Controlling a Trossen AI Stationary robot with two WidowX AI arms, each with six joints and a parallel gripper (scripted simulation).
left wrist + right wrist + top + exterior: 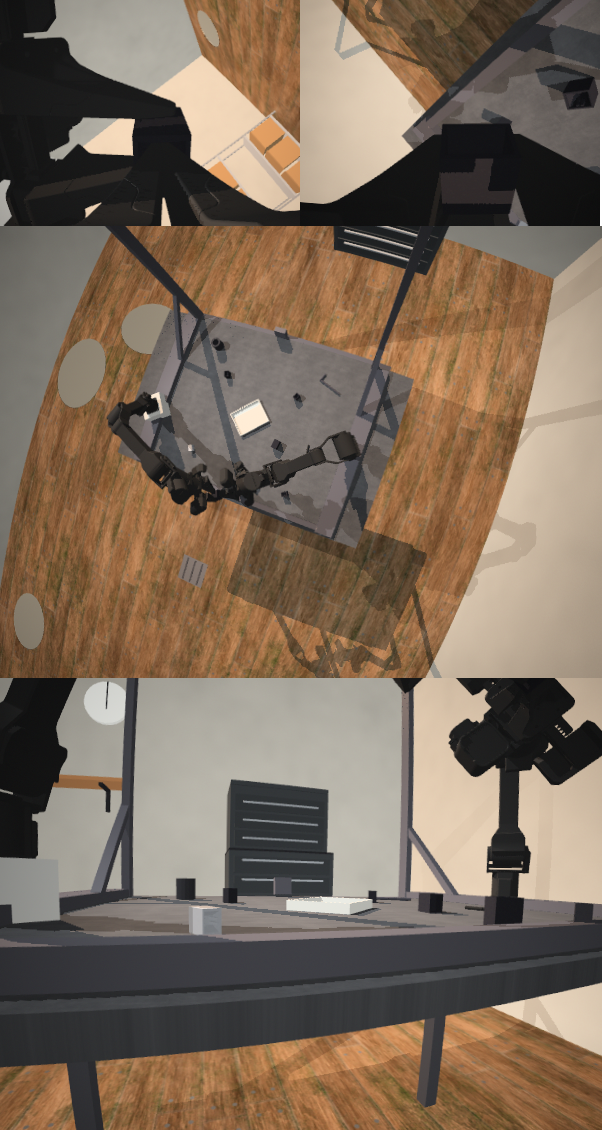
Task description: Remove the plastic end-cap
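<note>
Right now the black plastic end-cap is 2 cm ahead of my left hand and 3 cm to the right of it. Round my left hand: pale metal parts tray (30 cm behind, 5 cm to the right, 24 cm below).
The pale metal parts tray lies 32 cm behind my right hand, 1 cm to the left of it and 26 cm below it. The rest, counted from my right hand: black plastic end-cap: 2 cm to the left, 2 cm below.
</note>
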